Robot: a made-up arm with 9 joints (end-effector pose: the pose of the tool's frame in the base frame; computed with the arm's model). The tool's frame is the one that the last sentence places. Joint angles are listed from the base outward.
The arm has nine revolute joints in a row. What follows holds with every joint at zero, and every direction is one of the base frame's. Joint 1 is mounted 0.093 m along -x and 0.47 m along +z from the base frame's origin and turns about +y. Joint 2 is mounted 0.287 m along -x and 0.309 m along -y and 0.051 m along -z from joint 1 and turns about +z. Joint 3 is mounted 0.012 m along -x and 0.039 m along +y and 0.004 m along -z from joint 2 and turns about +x. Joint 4 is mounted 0.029 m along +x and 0.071 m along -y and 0.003 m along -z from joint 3 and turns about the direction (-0.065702, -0.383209, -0.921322). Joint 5 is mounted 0.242 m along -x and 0.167 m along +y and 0.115 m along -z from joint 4 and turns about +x. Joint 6 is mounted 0.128 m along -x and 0.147 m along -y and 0.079 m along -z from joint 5 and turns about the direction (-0.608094, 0.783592, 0.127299). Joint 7 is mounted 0.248 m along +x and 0.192 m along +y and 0.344 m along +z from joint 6 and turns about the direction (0.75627, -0.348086, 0.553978). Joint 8 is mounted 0.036 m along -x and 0.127 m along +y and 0.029 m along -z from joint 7 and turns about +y. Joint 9 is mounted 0.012 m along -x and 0.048 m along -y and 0.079 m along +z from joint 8 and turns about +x. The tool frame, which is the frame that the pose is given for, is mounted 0.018 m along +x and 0.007 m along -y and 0.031 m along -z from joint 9; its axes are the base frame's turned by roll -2.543, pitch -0.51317 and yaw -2.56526 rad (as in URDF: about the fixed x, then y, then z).
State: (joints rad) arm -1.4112 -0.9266 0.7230 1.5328 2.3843 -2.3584 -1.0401 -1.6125 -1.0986
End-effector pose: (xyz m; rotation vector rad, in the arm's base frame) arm 0.0196 -0.1976 1.0850 -1.7806 -0.6128 2.2983
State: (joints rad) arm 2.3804 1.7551 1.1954 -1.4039 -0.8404 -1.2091 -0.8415 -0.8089 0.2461
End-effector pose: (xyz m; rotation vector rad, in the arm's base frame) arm -0.5139 -0.4380 0.4174 -1.0075 -1.1424 -2.2898
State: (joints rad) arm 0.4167 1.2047 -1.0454 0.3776 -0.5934 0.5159 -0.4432 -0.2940 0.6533
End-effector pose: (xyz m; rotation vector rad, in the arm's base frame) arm -0.4904 -0.2046 0.1727 -0.8747 1.3206 -2.5246
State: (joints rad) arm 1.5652 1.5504 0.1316 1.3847 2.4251 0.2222 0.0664 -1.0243 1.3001
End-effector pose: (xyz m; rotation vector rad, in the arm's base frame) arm -0.3704 -0.3827 0.8180 1.9307 0.9765 1.2171
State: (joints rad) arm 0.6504 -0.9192 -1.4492 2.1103 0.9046 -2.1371 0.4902 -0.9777 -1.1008
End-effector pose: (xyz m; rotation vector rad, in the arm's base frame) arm -0.6680 -1.0427 0.3954 0.0424 0.4896 0.2011
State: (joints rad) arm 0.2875 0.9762 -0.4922 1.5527 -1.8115 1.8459 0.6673 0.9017 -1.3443
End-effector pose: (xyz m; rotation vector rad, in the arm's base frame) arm -0.5561 -0.5804 0.2541 0.1383 0.0815 -0.4463
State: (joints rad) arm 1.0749 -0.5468 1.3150 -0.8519 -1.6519 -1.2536 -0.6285 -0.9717 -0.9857
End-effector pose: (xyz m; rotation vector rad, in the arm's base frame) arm -0.6705 -0.1818 1.3432 -1.0982 -1.8788 2.1630
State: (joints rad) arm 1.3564 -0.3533 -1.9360 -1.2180 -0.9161 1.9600 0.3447 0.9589 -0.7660
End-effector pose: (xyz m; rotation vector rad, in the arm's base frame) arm 0.3660 -0.4225 1.0374 1.2920 -2.2280 -0.3908
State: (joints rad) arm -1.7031 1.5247 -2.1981 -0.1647 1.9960 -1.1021 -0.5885 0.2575 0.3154
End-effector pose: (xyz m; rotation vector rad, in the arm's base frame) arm -0.4745 -0.7836 0.2583 -0.9927 0.9474 -1.4216
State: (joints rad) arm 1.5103 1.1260 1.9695 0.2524 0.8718 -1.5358 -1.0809 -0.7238 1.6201
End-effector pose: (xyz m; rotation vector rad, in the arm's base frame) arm -0.2853 -0.7826 1.2318 -2.2046 -0.3936 0.0964
